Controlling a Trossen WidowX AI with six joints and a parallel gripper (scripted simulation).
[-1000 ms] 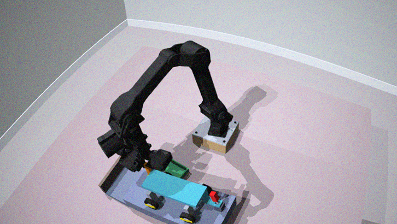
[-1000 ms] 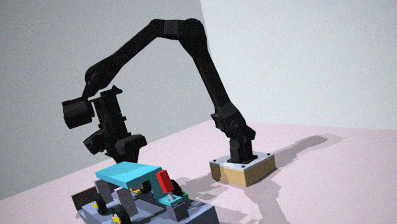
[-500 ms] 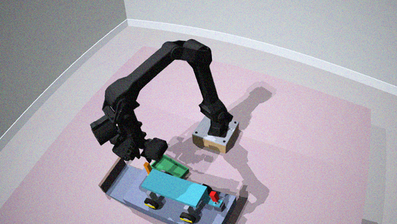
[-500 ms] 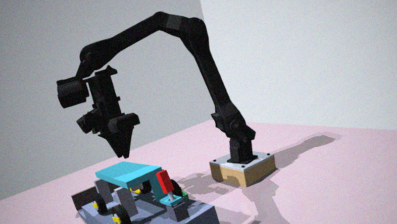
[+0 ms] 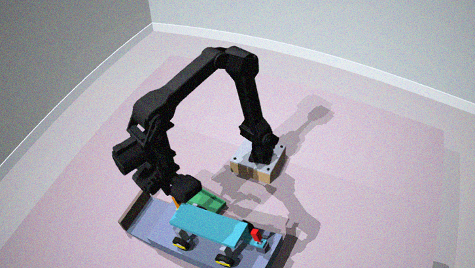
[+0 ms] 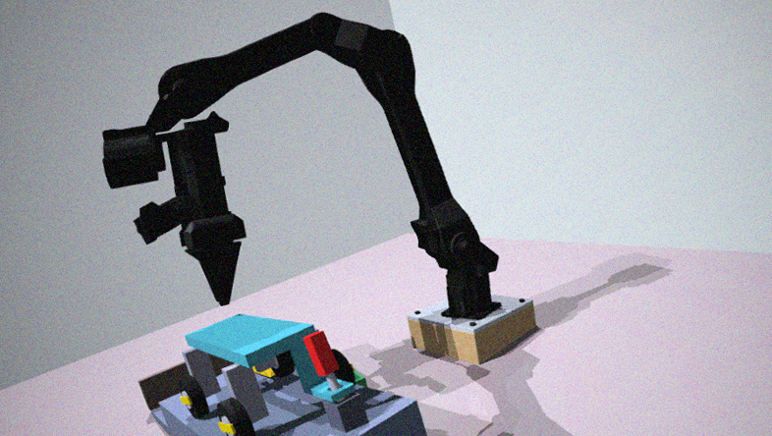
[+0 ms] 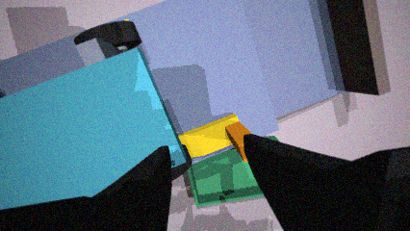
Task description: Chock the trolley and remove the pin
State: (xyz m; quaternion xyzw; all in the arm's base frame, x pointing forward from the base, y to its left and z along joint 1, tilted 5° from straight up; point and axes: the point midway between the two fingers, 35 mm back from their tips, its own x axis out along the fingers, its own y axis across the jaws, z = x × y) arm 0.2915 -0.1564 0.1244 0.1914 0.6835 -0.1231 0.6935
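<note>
The red-headed stop pin is 5 cm ahead of my gripper tip, 22 cm to the left of it and 3 cm below it. Also, from my gripper tip: yellow chock 3 cm behind, 1 cm to the left, 8 cm below; blue-grey ramp 4 cm ahead, 10 cm to the left, 11 cm below; trolley 5 cm ahead, 11 cm to the left, 5 cm below.
</note>
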